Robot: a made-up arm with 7 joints. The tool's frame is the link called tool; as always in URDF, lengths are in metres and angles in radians. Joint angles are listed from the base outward.
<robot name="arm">
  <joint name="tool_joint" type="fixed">
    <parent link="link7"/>
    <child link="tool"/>
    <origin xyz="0 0 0" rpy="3.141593 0 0"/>
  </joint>
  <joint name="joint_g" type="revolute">
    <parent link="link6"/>
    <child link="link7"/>
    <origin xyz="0 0 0.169"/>
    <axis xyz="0 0 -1"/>
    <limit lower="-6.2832" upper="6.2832"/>
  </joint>
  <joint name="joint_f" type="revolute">
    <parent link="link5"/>
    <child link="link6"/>
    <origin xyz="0 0 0.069"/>
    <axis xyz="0 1 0"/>
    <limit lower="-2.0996" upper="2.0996"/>
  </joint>
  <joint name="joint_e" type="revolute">
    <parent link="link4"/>
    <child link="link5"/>
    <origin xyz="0 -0.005 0.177"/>
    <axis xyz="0 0 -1"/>
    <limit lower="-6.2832" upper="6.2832"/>
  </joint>
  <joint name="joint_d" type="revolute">
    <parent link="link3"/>
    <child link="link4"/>
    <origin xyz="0 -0.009 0.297"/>
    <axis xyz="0 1 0"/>
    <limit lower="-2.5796" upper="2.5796"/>
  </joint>
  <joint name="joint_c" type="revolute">
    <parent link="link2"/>
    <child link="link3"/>
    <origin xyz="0 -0.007 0.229"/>
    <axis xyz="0 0 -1"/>
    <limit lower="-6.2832" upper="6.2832"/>
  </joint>
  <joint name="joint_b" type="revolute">
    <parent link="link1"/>
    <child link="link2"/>
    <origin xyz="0 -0.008 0.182"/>
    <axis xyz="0 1 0"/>
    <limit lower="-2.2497" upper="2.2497"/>
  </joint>
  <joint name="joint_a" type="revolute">
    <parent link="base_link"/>
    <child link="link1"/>
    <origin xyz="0 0 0.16"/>
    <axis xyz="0 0 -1"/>
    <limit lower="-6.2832" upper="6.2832"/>
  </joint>
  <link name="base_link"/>
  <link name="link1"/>
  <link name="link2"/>
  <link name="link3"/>
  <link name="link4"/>
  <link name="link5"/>
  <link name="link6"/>
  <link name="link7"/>
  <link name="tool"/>
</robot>
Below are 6 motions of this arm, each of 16 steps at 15 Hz.
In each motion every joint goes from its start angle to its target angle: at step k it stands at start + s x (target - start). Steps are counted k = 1, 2, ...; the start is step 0. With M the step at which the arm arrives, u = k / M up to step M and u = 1 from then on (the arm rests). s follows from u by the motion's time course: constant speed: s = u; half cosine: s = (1 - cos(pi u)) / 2; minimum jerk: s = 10 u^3 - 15 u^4 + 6 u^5.
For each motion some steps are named. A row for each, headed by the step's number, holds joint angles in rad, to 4 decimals.
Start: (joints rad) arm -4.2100 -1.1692 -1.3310 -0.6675 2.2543 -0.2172 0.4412
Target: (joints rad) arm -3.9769 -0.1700 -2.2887 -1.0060 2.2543 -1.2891 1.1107
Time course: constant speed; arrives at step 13
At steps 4, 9, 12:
4: -4.1383 -0.8618 -1.6257 -0.7717 2.2543 -0.5470 0.6472
9: -4.0486 -0.4774 -1.9940 -0.9018 2.2543 -0.9593 0.9047
12: -3.9948 -0.2469 -2.2150 -0.9800 2.2543 -1.2066 1.0592

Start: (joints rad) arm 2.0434 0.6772 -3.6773 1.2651 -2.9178 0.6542 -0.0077
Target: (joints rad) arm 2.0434 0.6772 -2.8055 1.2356 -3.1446 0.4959 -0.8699
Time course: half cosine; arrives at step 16
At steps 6, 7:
6: 2.0434 0.6772 -3.4082 1.2560 -2.9878 0.6053 -0.2738
7: 2.0434 0.6772 -3.3264 1.2532 -3.0091 0.5905 -0.3547

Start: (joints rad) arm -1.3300 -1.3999 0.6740 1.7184 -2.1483 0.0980 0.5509
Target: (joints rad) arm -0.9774 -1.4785 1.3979 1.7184 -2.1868 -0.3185 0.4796
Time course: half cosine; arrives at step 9
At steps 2, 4, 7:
2: -1.2888 -1.4091 0.7587 1.7184 -2.1528 0.0493 0.5426
4: -1.1843 -1.4324 0.9731 1.7184 -2.1642 -0.0741 0.5214
7: -1.0186 -1.4693 1.3132 1.7184 -2.1823 -0.2698 0.4879

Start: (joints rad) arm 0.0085 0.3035 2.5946 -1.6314 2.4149 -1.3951 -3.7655
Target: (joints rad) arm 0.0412 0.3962 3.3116 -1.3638 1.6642 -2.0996 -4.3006
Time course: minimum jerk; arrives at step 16
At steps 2, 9, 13, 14, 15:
2: 0.0090 0.3050 2.6061 -1.6271 2.4028 -1.4064 -3.7741
9: 0.0286 0.3606 3.0363 -1.4666 1.9525 -1.8291 -4.0951
13: 0.0396 0.3917 3.2766 -1.3769 1.7008 -2.0652 -4.2745
14: 0.0407 0.3947 3.3001 -1.3681 1.6763 -2.0883 -4.2920
15: 0.0411 0.3960 3.3100 -1.3644 1.6659 -2.0980 -4.2994

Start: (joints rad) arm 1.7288 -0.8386 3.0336 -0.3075 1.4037 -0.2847 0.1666
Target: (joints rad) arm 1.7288 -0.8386 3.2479 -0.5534 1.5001 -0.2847 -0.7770
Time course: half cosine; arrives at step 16
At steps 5, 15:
5: 1.7288 -0.8386 3.0812 -0.3621 1.4251 -0.2847 -0.0431
15: 1.7288 -0.8386 3.2458 -0.5510 1.4992 -0.2847 -0.7679

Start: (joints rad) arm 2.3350 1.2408 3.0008 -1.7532 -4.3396 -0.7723 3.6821
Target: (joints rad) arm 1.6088 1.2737 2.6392 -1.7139 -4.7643 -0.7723 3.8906
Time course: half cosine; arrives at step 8
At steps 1, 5, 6, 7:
1: 2.3074 1.2421 2.9870 -1.7517 -4.3558 -0.7723 3.6900
5: 1.8329 1.2635 2.7508 -1.7260 -4.6332 -0.7723 3.8262
6: 1.7151 1.2689 2.6922 -1.7197 -4.7021 -0.7723 3.8601
7: 1.6364 1.2724 2.6530 -1.7154 -4.7481 -0.7723 3.8827

